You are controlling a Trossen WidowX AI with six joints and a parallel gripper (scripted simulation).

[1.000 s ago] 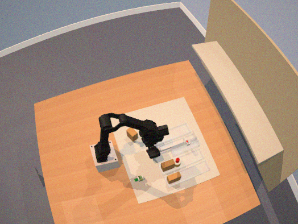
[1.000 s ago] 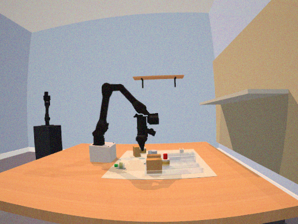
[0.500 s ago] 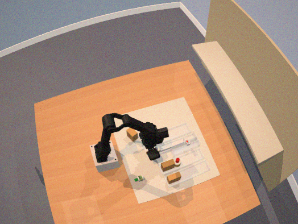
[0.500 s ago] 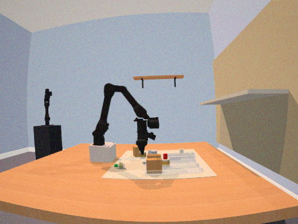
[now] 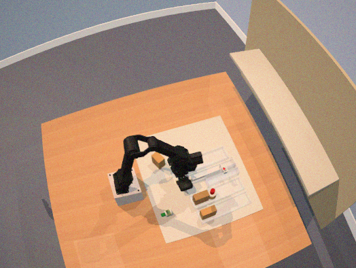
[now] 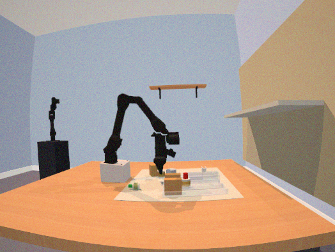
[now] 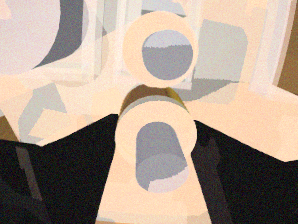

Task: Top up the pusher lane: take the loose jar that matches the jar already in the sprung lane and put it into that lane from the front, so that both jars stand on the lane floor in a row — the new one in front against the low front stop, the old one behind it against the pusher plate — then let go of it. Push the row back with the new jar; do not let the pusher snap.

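My gripper tip is 4 cm short of the grey can, 8 cm to the right of it and 2 cm above it. Also, from my gripper tip: clear pusher lane: 19 cm ahead, 3 cm below.
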